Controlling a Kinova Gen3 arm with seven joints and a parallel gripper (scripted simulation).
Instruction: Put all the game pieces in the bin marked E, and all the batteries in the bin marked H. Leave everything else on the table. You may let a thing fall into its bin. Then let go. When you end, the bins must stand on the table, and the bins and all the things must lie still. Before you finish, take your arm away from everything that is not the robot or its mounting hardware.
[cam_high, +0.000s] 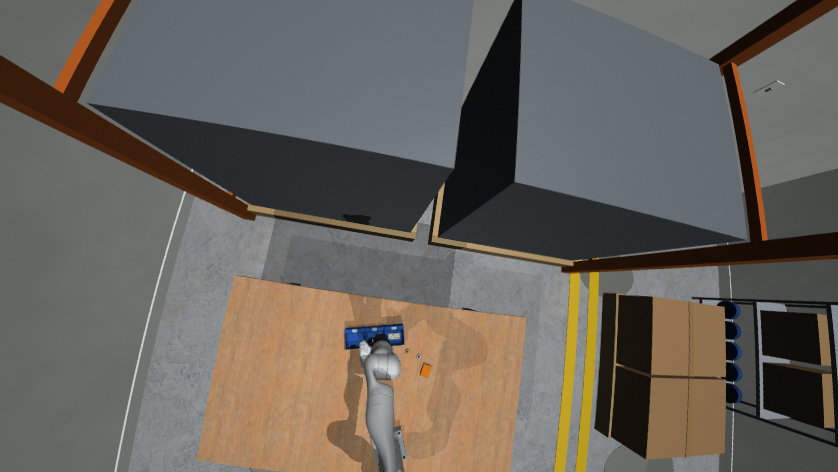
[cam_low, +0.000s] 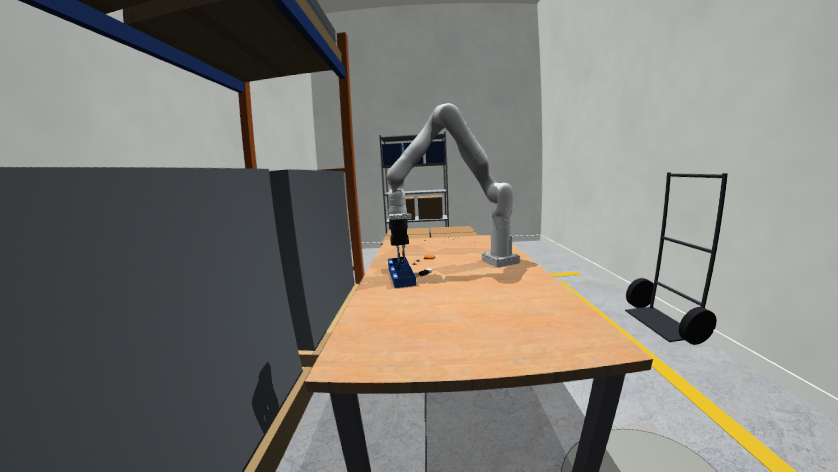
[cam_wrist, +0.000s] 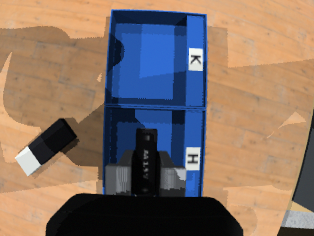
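My hand is 1 cm short of the blue three-part bin and 6 cm above it. Also, from my hand: brass nut (6 cm behind, 15 cm to the right, 8 cm below); white domino (1 cm ahead, 8 cm to the right, 7 cm below); dark cylindrical battery (1 cm below).
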